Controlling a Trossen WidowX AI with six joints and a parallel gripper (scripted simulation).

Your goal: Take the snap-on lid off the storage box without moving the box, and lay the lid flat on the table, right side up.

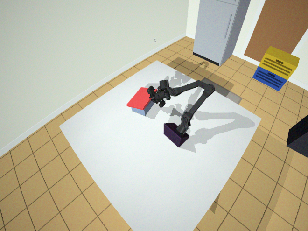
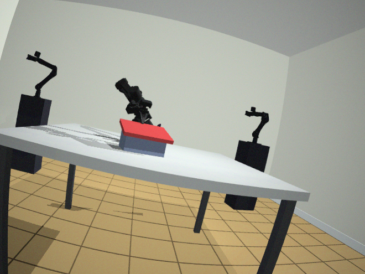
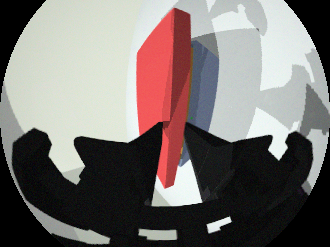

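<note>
Now: gripper tip 80 mm short of the red lid, 20 mm above it and 10 mm to the right of it. Round my gripper tip: blue-grey storage box (80 mm below, 70 mm ahead, 10 mm to the left).
</note>
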